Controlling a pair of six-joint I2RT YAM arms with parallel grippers.
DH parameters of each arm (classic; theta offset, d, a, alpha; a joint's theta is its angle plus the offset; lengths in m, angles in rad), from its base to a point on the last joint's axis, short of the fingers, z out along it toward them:
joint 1: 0 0.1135 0.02 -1.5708
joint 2: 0 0 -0.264 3.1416
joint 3: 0.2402 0 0.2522 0
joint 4: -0.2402 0 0.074 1.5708
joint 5: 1.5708 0 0 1.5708
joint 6: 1.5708 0.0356 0 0
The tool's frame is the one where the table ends.
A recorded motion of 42 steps. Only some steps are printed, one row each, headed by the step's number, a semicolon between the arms.
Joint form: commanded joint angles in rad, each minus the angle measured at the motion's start. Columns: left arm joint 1, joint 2, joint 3, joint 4, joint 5, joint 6; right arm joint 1, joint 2, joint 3, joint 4, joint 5, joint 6.
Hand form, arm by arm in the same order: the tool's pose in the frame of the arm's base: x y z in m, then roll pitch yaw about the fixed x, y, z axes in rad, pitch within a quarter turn. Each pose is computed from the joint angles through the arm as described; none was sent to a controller.
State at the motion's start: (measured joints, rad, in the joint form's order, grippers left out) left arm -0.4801 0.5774 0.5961 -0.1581 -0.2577 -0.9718; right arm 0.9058 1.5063 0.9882 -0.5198 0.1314 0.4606
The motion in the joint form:
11: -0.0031 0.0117 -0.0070 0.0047 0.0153 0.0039; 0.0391 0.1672 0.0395 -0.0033 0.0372 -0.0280
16: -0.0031 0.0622 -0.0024 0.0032 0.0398 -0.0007; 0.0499 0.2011 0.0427 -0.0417 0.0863 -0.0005
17: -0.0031 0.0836 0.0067 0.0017 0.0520 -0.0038; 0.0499 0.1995 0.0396 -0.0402 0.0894 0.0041
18: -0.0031 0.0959 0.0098 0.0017 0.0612 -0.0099; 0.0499 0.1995 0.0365 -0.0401 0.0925 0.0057
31: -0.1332 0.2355 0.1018 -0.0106 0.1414 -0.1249; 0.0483 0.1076 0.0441 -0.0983 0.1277 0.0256
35: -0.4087 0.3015 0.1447 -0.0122 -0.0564 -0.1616; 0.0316 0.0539 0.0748 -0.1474 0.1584 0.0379
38: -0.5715 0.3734 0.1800 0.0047 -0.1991 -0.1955; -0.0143 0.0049 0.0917 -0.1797 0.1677 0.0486
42: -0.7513 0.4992 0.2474 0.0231 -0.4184 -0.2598; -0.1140 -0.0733 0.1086 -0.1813 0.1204 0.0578
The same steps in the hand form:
11: 0.1392 -0.0634 0.3036 -1.7557 0.6318 -1.9188; 0.1932 0.2570 0.1762 3.1154 0.4333 -2.6695
16: 0.1472 -0.0686 0.2981 -1.8138 0.6280 -1.9764; 0.1910 0.2570 0.1657 -3.1006 0.3934 -2.6745
17: 0.1504 -0.0707 0.2980 -1.8305 0.6234 -1.9975; 0.1907 0.2564 0.1654 -3.0997 0.3950 -2.6795
18: 0.1522 -0.0720 0.2973 -1.8407 0.6160 -2.0111; 0.1904 0.2558 0.1646 -3.0960 0.3938 -2.6805
31: 0.1608 -0.1081 0.3061 -1.8907 0.4861 -2.2165; 0.1858 0.2463 0.1918 -3.0954 0.4469 -2.7121
35: 0.1379 -0.1524 0.3098 -1.9080 0.5104 -2.3007; 0.1881 0.2389 0.2141 -3.0944 0.4923 -2.7510
38: 0.1221 -0.1820 0.3107 -1.9119 0.5264 -2.3200; 0.1953 0.2252 0.2314 -3.1125 0.5258 -2.8188
42: 0.1015 -0.2207 0.3111 -1.9063 0.5501 -2.2724; 0.2100 0.2001 0.2574 3.0630 0.5800 -2.9608

